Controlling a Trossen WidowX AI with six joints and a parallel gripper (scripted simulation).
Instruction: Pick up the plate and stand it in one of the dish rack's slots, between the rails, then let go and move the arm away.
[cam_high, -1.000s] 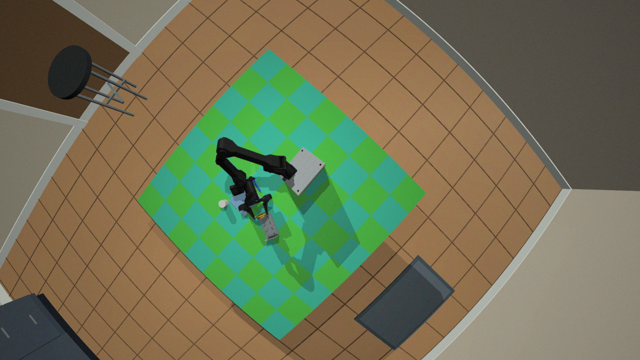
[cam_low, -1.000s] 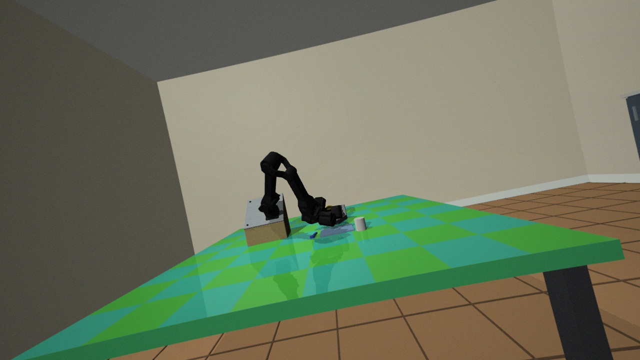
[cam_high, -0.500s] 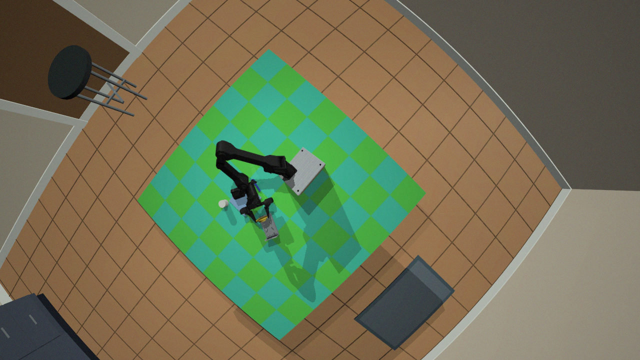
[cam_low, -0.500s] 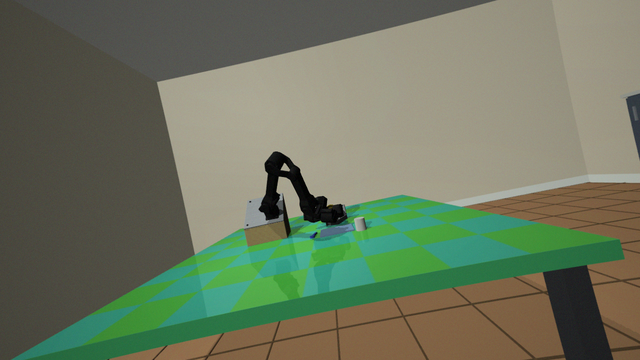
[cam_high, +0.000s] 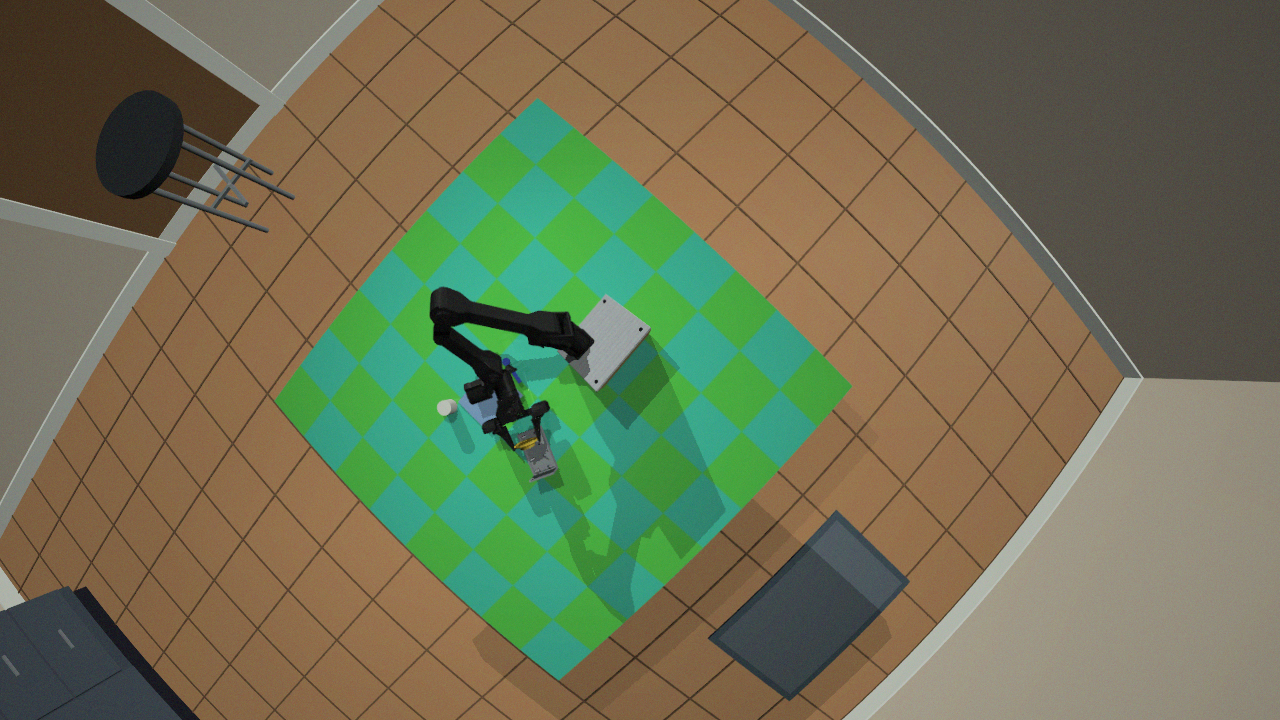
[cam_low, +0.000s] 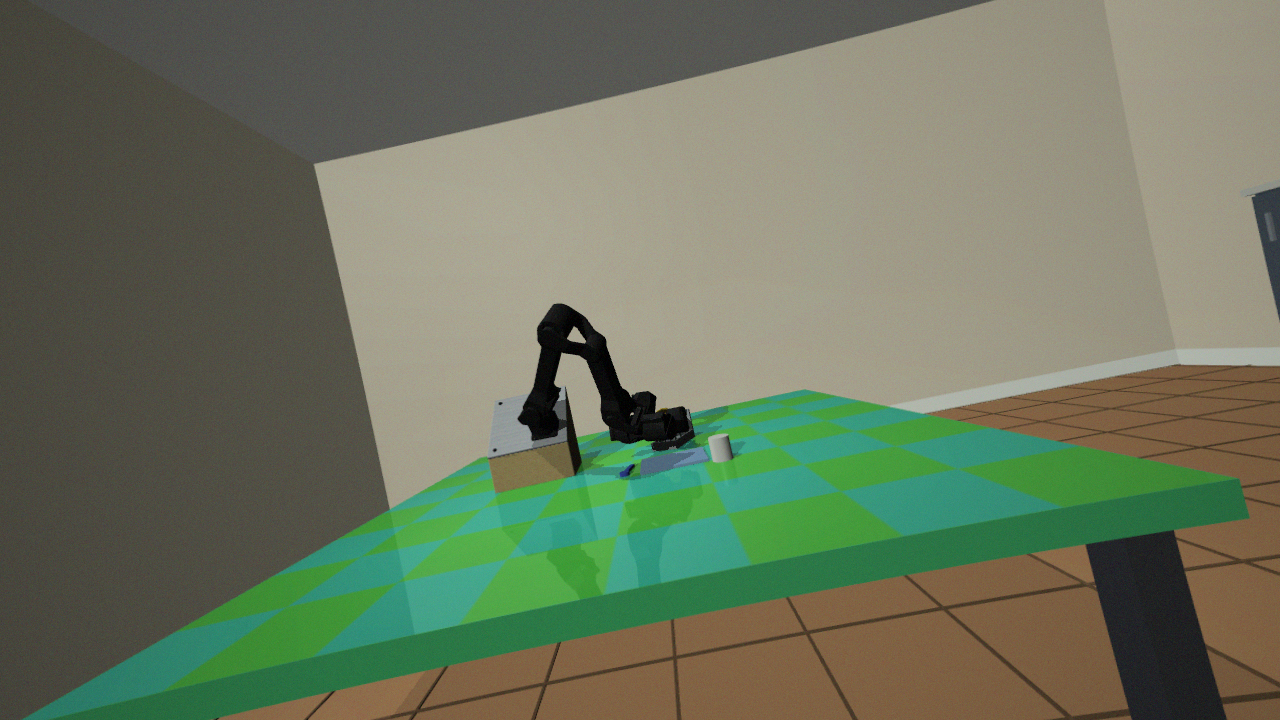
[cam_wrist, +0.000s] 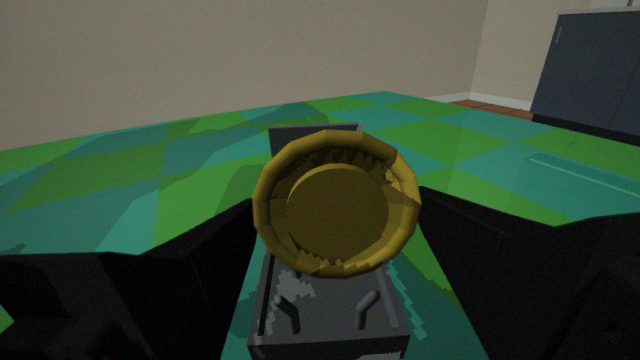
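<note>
Right now the grey dish rack is 5 cm below my gripper tip, 3 cm to the left of it and 1 cm ahead of it. Also, from my gripper tip: yellow plate: 1 cm to the right; pale blue mat: 18 cm to the right, 7 cm below, 1 cm behind; blue spoon: 19 cm to the right, 12 cm behind, 7 cm below.
</note>
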